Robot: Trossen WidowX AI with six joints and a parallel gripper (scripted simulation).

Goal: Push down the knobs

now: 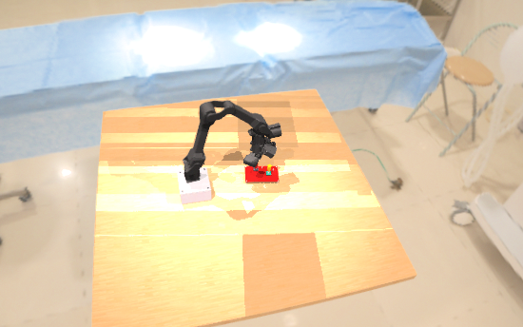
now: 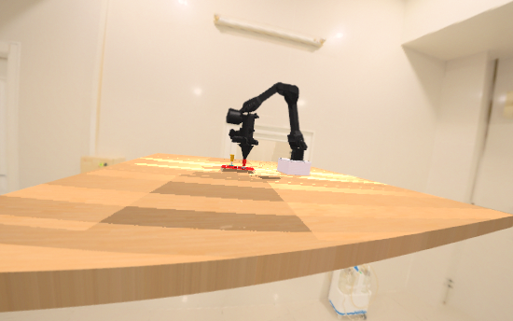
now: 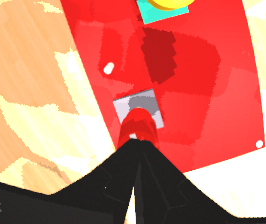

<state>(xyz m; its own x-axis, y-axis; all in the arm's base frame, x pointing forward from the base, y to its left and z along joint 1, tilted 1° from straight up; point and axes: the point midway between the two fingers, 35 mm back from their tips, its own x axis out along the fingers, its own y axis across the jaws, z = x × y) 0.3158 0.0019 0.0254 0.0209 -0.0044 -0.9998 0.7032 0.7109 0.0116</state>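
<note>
Right now the red knob is 10 mm below my gripper tip. From my gripper tip the other things lie so: yellow knob: 50 mm ahead, 50 mm to the right.
</note>
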